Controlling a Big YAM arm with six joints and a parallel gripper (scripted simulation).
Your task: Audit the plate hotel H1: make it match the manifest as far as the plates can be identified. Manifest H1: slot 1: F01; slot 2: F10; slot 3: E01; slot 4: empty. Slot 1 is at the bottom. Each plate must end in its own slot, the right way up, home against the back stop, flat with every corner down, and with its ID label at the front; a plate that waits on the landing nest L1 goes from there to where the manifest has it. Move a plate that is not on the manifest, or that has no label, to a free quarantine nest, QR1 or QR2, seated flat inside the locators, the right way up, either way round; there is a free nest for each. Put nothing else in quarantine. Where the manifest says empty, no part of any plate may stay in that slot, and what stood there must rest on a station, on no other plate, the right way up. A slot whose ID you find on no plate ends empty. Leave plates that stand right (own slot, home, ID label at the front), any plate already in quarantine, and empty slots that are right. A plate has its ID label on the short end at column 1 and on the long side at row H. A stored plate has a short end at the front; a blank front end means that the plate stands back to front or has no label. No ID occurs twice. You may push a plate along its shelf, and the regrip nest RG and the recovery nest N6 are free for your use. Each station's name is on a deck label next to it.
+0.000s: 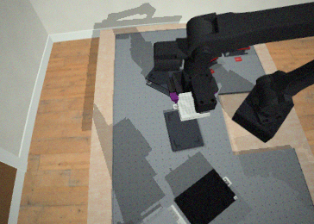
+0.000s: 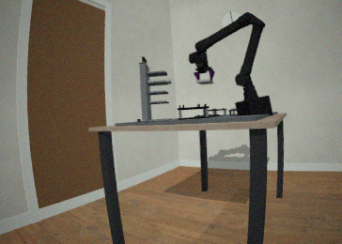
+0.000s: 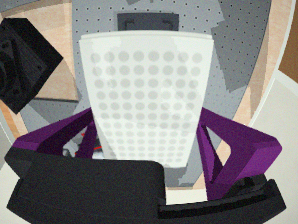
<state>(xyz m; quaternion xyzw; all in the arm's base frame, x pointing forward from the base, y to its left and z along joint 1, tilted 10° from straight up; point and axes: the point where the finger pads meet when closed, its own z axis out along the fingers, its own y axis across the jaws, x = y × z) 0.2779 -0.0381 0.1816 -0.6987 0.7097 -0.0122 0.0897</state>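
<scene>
Now: hand 270 mm to the right of the black nest and 180 mm above it. Also, from my hand: pale plate 150 mm behind, 350 mm to the right, 190 mm below; then L1 label 70 mm behind, 160 mm to the right, 240 mm below; then red-edged nest 150 mm behind, 350 mm to the right, 200 mm below.
</scene>
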